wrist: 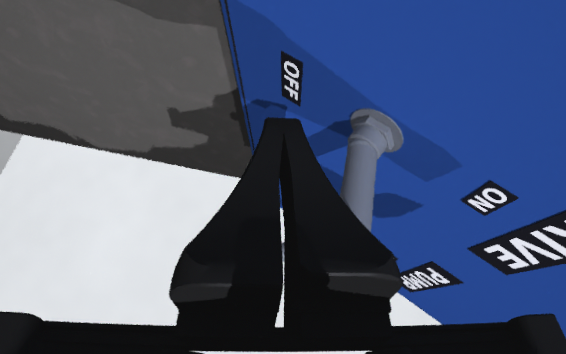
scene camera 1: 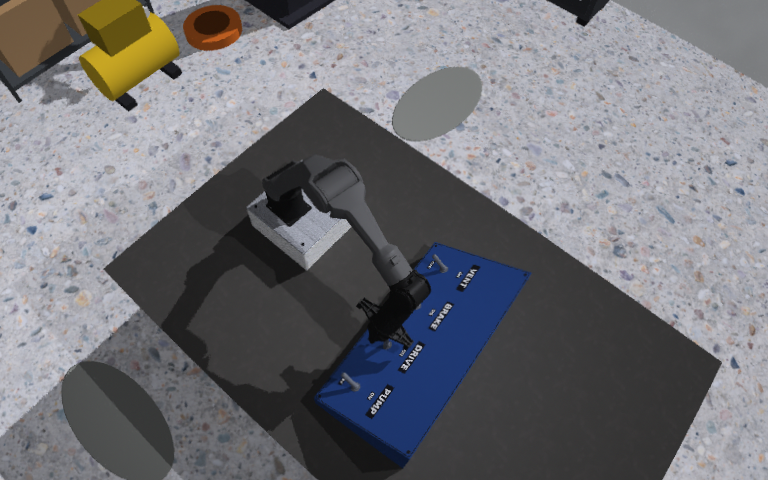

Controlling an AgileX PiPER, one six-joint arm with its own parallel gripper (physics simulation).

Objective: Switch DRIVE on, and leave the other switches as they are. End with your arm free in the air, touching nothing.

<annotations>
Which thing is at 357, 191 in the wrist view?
A drive lever.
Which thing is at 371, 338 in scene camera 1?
The gripper.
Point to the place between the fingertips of the gripper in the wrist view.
281, 136
</annotations>
